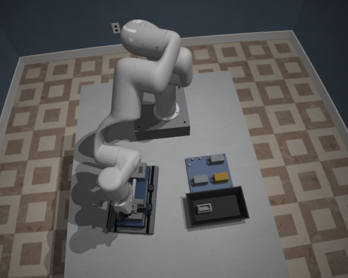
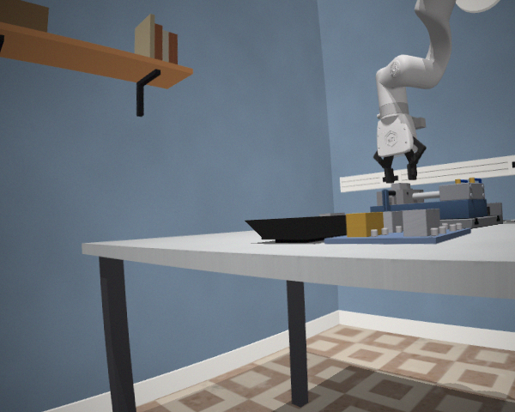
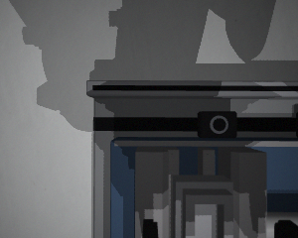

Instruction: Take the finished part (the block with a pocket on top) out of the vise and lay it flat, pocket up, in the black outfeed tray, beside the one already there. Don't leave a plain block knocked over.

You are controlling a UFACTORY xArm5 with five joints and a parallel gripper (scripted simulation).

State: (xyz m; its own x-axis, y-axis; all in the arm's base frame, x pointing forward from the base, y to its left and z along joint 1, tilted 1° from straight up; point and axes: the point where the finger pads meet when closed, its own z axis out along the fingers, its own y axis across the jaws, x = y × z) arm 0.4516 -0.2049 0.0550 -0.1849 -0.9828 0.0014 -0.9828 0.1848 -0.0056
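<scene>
Now: the blue vise 100 mm below my hand, 70 mm behind it and 20 mm to the left of it. Also, from my hand: plain grey block 310 mm to the left, 110 mm below, 100 mm behind; yellow block 400 mm to the left, 110 mm below, 90 mm behind; blue fixture plate 350 mm to the left, 130 mm below, 130 mm behind.
</scene>
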